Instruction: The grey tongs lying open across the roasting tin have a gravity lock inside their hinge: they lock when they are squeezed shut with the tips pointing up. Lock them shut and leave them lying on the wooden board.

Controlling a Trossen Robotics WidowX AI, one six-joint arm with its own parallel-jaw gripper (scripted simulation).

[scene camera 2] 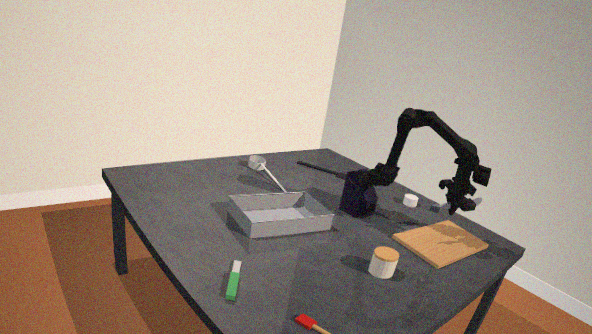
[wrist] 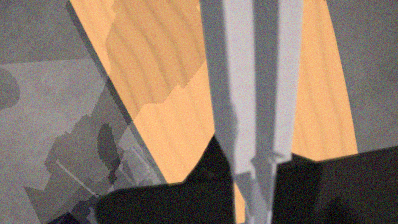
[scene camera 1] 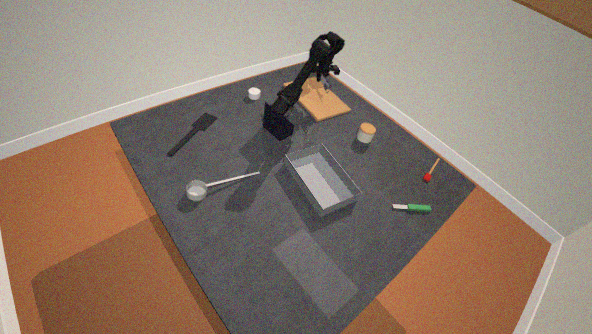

same spot on wooden board: [wrist: 157, 63] = [scene camera 2: 443, 230]
same spot on grey roasting tin: [scene camera 2: 276, 214] = [scene camera 1: 310, 182]
